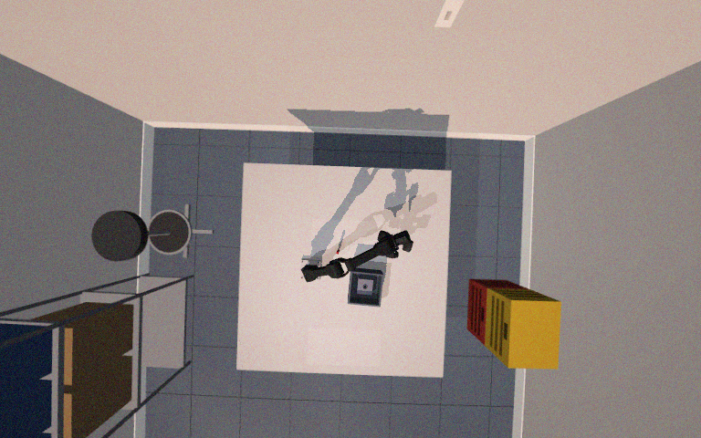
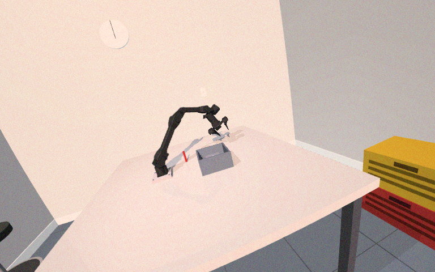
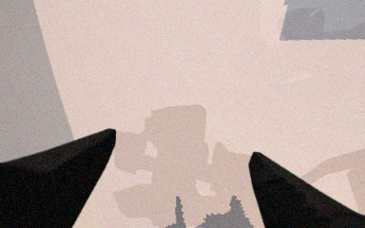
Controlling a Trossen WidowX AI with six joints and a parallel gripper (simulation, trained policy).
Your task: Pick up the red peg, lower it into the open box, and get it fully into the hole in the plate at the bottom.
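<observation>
Right now the red peg is 350 mm behind my gripper tip, 80 mm to the right of it and 60 mm below it. The rest, counted from my gripper tip: grey plate: 190 mm behind, 290 mm to the right, 50 mm below; then grey box: 190 mm behind, 290 mm to the right, 70 mm below.
</observation>
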